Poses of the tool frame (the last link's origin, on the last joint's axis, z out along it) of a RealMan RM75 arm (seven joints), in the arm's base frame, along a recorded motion.
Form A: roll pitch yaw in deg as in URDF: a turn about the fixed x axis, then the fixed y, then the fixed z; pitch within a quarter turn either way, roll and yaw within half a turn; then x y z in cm.
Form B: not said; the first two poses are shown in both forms.
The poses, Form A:
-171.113 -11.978 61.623 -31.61 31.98 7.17
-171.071 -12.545 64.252 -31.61 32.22 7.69
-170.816 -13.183 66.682 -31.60 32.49 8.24
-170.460 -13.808 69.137 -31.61 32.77 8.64
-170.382 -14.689 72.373 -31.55 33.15 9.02
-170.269 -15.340 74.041 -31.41 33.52 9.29
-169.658 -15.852 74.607 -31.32 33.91 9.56
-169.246 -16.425 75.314 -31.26 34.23 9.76
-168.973 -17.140 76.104 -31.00 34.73 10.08
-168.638 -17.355 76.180 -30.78 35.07 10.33
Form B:
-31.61 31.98 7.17 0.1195 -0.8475 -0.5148 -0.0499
-31.61 32.22 7.69 0.1235 -0.8347 -0.5342 -0.0511
-31.60 32.49 8.24 0.1293 -0.8222 -0.5519 -0.0519
-31.61 32.77 8.64 0.1359 -0.8090 -0.5696 -0.0518
-31.55 33.15 9.02 0.1423 -0.7913 -0.5922 -0.0537
-31.41 33.52 9.29 0.1472 -0.7816 -0.6036 -0.0556
-31.32 33.91 9.56 0.1542 -0.7771 -0.6077 -0.0551
-31.26 34.23 9.76 0.1603 -0.7719 -0.6126 -0.0559
-31.00 34.73 10.08 0.1662 -0.7662 -0.6179 -0.0582
-30.78 35.07 10.33 0.1696 -0.7650 -0.6186 -0.0578

